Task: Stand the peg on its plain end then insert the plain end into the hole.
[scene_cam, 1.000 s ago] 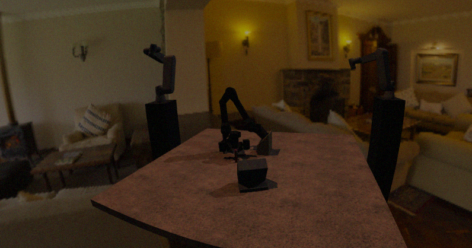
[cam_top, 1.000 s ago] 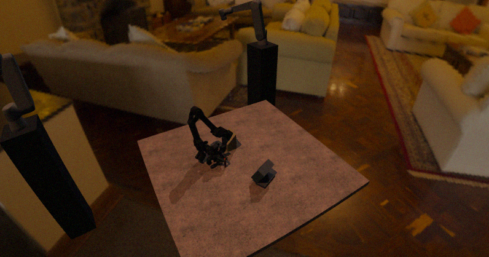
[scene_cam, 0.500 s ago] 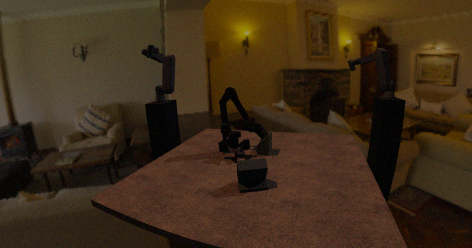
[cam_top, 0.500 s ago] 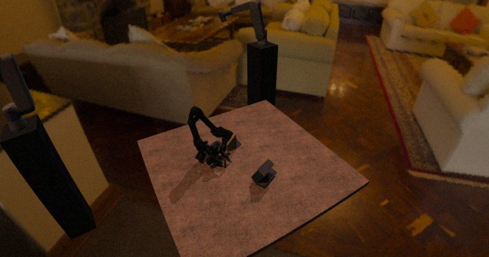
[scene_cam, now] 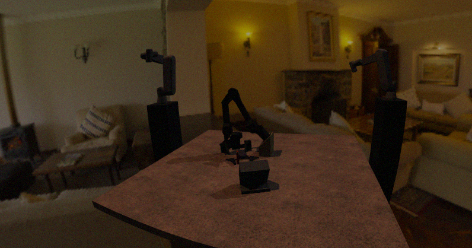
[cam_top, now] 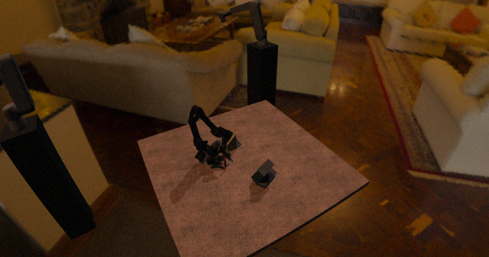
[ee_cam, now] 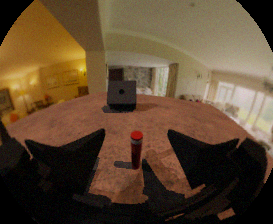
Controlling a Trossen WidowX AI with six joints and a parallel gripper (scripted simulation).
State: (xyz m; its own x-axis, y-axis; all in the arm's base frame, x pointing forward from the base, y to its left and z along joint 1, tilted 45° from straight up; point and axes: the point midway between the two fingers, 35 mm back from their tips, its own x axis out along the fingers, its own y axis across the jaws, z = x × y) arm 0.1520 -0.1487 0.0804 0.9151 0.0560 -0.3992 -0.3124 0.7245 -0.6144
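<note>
The red peg lies 2 cm below my gripper tip and 1 cm behind it. The rest, counted from my gripper tip: sloped panel: 24 cm ahead, 14 cm to the left.
</note>
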